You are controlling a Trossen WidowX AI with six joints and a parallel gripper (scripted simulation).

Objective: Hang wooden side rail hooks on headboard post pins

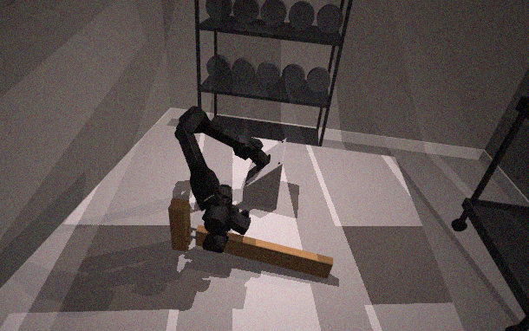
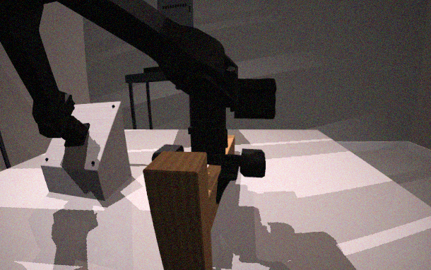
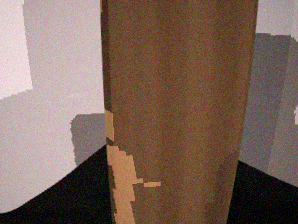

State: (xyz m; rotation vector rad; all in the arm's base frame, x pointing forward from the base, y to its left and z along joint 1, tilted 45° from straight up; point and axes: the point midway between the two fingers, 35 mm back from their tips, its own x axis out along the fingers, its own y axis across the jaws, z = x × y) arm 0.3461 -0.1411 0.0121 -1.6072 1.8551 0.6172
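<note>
My gripper tip is 20 mm past the headboard post, 130 mm to the left of it and 40 mm below it.
</note>
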